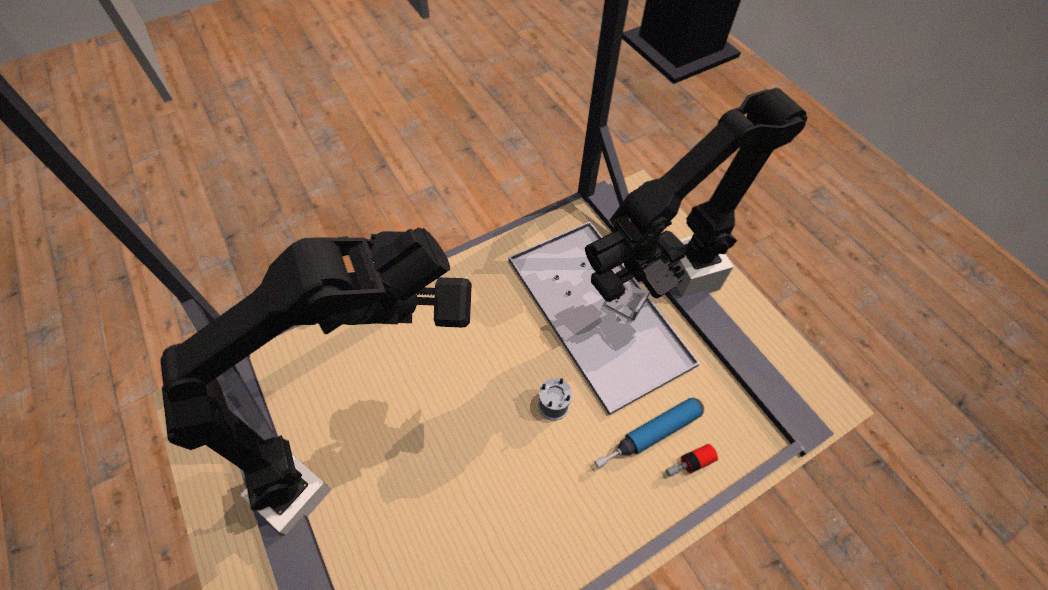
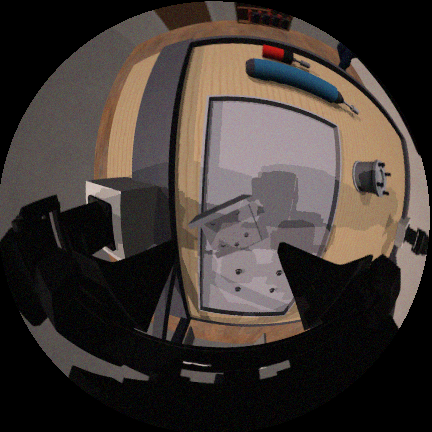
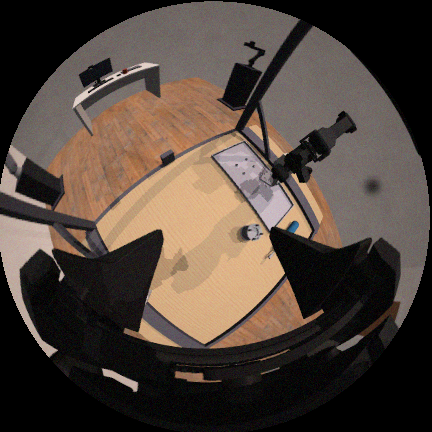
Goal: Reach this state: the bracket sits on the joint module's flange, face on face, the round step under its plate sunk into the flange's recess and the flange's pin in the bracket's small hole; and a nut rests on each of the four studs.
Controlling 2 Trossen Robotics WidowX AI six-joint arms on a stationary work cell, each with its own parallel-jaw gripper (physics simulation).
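Frame: origin at the left arm's base, x right, y up, z back, level; metres.
Seen in the pictures: left gripper, fingertip midpoint: point(image 1: 635, 286) point(image 2: 229, 246); right gripper, fingertip midpoint: point(image 1: 423, 300) point(image 3: 217, 233); left arm's base at its link origin: point(image 1: 701, 254) point(image 2: 100, 221); right arm's base at its link origin: point(image 1: 282, 488).
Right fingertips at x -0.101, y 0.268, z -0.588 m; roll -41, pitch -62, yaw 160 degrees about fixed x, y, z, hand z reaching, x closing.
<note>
Offsets run from my right fingertips to a thing's top centre. "spot": to the spot under its first point.
The grey angled bracket point(image 1: 625, 304) point(image 2: 234, 235) point(image 3: 267, 176) lies on the tray {dx +0.086, dy -0.343, dz +0.357 m} point(image 1: 645, 370) point(image 2: 270, 125) point(image 3: 270, 212), its holed plate low and its other leg raised. My left gripper point(image 1: 635, 289) point(image 2: 229, 246) is open and empty, above the bracket. Several small nuts {dx +0.192, dy -0.350, dz +0.299 m} point(image 1: 555, 277) {dx +0.161, dy -0.350, dz +0.384 m} point(image 2: 238, 271) {dx +0.206, dy -0.350, dz +0.368 m} point(image 3: 246, 159) lie spread on the tray, beside the bracket. The round joint module {dx -0.087, dy -0.285, dz +0.191 m} point(image 1: 555, 399) point(image 2: 370, 177) point(image 3: 251, 232) stands upright on the table outside the tray, its studs and flange uncovered. My right gripper point(image 3: 217, 233) is open and empty, high above the table, away from the parts.
A blue-handled tool {spot: dx -0.204, dy -0.319, dz +0.367 m} point(image 1: 665, 426) point(image 2: 295, 80) point(image 3: 293, 227) and a shorter red-handled tool {dx -0.275, dy -0.325, dz +0.390 m} point(image 1: 704, 457) point(image 2: 272, 52) lie on the table near the tray's front end. The left arm's white base block point(image 1: 707, 278) point(image 2: 142, 215) stands beside the tray. A dark frame post point(image 1: 605, 87) rises behind it.
</note>
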